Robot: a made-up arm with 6 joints.
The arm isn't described. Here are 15 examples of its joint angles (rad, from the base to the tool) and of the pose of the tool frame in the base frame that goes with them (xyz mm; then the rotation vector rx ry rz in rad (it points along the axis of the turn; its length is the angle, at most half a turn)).
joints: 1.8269 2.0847 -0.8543 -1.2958 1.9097 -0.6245
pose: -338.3 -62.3 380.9 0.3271 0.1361 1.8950
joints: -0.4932 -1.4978 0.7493 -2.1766 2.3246 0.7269
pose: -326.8 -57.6 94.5 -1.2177 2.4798 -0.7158
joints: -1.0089 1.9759 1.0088 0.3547 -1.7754 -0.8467
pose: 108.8 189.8 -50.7 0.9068 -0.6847 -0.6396
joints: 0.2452 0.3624 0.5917 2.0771 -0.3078 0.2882
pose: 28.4 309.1 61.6 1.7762 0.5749 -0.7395
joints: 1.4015 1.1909 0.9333 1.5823 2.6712 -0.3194
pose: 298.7 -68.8 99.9 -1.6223 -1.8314 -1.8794
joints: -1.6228 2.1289 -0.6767 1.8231 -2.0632 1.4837
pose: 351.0 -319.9 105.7 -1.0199 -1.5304 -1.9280
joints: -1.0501 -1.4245 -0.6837 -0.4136 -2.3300 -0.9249
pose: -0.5 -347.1 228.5 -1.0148 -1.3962 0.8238
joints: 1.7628 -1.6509 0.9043 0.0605 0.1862 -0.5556
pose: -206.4 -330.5 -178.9 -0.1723 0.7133 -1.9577
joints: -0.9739 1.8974 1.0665 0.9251 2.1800 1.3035
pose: 102.1 72.1 -201.8 1.1332 1.5867 -1.5592
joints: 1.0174 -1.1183 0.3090 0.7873 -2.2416 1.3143
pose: -320.0 -367.0 335.9 -0.1658 0.8220 1.4588
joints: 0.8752 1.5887 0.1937 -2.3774 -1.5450 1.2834
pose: -393.1 -300.3 51.4 -0.0392 0.3666 0.4949
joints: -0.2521 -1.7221 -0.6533 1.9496 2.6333 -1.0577
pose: -88.0 -18.4 628.5 -0.8076 0.3234 2.0390
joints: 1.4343 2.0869 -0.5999 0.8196 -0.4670 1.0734
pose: 25.3 217.2 -50.6 2.1001 -0.9808 -0.1954
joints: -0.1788 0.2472 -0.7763 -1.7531 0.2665 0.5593
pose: 95.3 -452.8 78.0 -0.3916 -0.5864 -0.6327
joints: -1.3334 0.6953 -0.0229 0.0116 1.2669 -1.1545
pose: -215.0 72.4 426.3 0.3528 -1.9553 -2.2826
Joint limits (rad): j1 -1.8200..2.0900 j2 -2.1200..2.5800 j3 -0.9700..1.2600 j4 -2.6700..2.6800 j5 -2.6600..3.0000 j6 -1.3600..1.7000
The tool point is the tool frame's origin. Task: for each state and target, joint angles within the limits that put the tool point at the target. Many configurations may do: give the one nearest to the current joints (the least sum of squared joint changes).
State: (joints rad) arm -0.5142 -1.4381 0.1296 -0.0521 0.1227 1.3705
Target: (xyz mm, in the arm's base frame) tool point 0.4 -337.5 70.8
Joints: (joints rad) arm -0.9536 -1.7687 -0.3370 -0.5931 -0.1870 1.6384
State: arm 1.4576 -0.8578 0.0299 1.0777 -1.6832 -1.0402
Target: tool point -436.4 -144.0 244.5
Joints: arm 1.5487 -0.9321 -0.0648 0.4751 -1.9237 -0.9660
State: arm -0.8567 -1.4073 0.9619 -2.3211 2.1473 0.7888
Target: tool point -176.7 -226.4 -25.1
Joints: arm -0.6678 -1.3688 0.8417 -1.6485 2.0931 0.8437
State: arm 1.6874 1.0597 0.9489 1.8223 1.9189 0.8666
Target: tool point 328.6 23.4 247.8
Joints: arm 1.3108 0.6871 0.9007 1.8014 1.6957 0.8748
